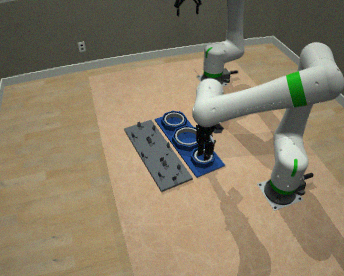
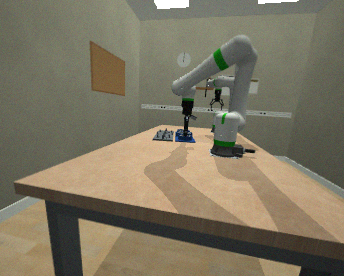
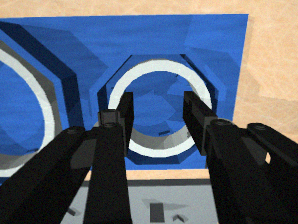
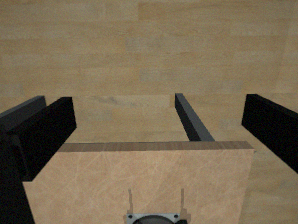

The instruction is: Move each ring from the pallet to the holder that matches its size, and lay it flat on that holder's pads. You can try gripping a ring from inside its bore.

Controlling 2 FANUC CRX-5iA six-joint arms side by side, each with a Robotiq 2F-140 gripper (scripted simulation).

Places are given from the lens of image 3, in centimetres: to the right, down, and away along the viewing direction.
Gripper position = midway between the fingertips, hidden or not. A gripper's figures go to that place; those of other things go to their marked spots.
my left gripper (image 3: pixel 158 105): 1, -1, 17
blue pallet (image 3: pixel 73 52): -7, -5, 16
small ring (image 3: pixel 198 86): 4, -2, 14
The marked spots on the small ring and the blue pallet are 12 cm apart.
